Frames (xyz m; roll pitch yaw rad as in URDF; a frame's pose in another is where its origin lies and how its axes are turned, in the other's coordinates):
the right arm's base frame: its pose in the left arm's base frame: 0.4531 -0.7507 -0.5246 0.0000 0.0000 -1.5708
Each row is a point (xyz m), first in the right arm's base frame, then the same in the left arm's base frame.
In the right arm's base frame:
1: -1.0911 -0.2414 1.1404
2: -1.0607 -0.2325 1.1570
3: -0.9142 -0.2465 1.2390
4: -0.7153 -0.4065 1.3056
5: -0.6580 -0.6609 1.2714
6: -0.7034 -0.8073 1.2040
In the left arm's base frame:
1: 0.2117 0.3404 0.6158
2: 0.2206 0.3100 0.6324
3: 0.2066 0.1635 0.7144
4: 0.0466 -0.0354 0.7810
5: -0.2078 -0.0927 0.7468
6: -0.3542 -0.0473 0.6794

